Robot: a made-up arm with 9 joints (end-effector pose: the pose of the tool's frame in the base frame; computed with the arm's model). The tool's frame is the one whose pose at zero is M.
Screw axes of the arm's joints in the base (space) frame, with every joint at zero. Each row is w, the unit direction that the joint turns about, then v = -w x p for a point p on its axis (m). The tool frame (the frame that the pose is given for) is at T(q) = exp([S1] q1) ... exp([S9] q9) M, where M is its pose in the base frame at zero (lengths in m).
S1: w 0 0 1 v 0 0 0
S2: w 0 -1 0 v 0.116 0 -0.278
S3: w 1 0 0 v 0 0.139 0.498
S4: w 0 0 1 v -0.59 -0.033 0
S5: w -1 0 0 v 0 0.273 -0.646
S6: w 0 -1 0 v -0.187 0 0.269
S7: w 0 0 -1 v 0.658 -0.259 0
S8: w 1 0 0 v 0 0.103 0.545
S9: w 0 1 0 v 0.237 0 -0.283
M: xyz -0.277 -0.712 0.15 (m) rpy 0 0 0 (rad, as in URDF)
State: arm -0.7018 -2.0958 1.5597 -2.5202 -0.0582 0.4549 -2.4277 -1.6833 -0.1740
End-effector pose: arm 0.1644 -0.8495 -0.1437 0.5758 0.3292 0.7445 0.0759
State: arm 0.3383 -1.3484 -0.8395 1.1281 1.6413 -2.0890 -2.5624 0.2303 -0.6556
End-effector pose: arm 0.7117 -0.7976 0.2323 0.1899 -0.1225 0.9668 0.1192
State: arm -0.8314 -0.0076 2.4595 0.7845 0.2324 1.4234 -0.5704 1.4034 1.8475
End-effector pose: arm -0.6126 0.2756 0.5372 0.7097 -0.0683 -0.6672 0.2156
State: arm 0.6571 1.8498 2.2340 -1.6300 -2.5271 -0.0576 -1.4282 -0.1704 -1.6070
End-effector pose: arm -0.2051 -0.1852 -0.0066 0.0612 -0.3892 -0.0698 0.9165
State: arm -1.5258 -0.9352 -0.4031 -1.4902 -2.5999 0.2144 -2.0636 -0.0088 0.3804
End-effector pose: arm -0.5666 0.6370 0.2121 0.6973 -0.5654 -0.2684 -0.3495
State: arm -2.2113 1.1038 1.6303 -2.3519 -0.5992 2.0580 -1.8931 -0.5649 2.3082
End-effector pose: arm -0.5711 0.2376 0.1608 0.2506 -0.7009 -0.3977 0.5364
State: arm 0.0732 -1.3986 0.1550 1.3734 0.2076 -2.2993 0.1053 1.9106 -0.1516
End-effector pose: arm -0.1287 -0.6986 0.3944 0.3042 -0.3039 0.8625 -0.2668
